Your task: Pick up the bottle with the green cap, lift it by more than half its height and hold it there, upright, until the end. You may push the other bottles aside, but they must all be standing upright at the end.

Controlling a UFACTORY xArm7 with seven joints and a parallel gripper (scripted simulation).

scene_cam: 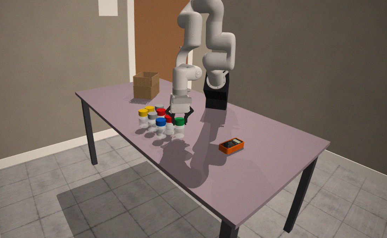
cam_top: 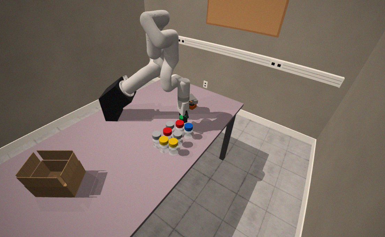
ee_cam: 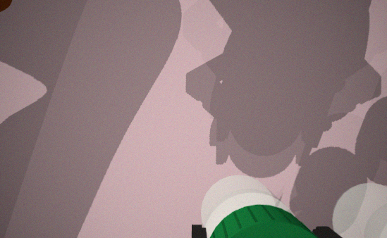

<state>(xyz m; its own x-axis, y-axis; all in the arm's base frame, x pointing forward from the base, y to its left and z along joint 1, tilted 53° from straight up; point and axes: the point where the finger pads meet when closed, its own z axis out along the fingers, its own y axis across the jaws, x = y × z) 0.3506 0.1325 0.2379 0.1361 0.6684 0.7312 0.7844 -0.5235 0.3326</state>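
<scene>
My hand is 4 cm above the green-capped bottle. Round my hand: cardboard box: 78 cm to the right, 3 cm ahead, 2 cm below; blue-capped bottle: 10 cm ahead, 4 cm below, 2 cm to the right; orange multimeter: 22 cm behind, 20 cm to the left, 8 cm below.
</scene>
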